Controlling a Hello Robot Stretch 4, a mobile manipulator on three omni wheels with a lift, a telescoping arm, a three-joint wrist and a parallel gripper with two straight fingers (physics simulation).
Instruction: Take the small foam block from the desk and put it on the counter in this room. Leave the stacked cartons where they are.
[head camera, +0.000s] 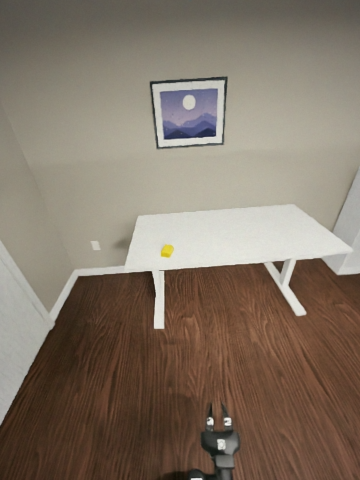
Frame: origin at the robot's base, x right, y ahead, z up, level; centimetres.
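Where they show: gripper, fingertip midpoint: (216, 401).
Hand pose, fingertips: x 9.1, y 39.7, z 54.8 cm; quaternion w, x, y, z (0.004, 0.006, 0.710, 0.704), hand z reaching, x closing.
Note:
After its pixels a point has its place.
A small yellow foam block (167, 251) {z 73.7, x -14.4, y 116.4 cm} lies on the white desk (235, 235) {z 69.2, x 35.9, y 140.2 cm}, near its front left corner. My gripper (217, 405) {z 54.8, x 9.1, y 39.7 cm} is at the bottom of the view, over the wooden floor and well in front of the desk. Its two straight fingers stand apart with floor showing between them, so it is open and empty. It is far from the block. The counter and the stacked cartons do not show in the head camera view.
The desk stands against the back wall on two white legs (159, 300) (287, 285). A framed picture (189, 112) {z 150.9, x 4.0, y 185.5 cm} hangs above it. Part of a white bookshelf (348, 235) {z 41.9, x 157.1, y 175.5 cm} shows at the right edge. A white panel (20, 340) {z 21.6, x -123.8, y 84.4 cm} stands at the left edge.

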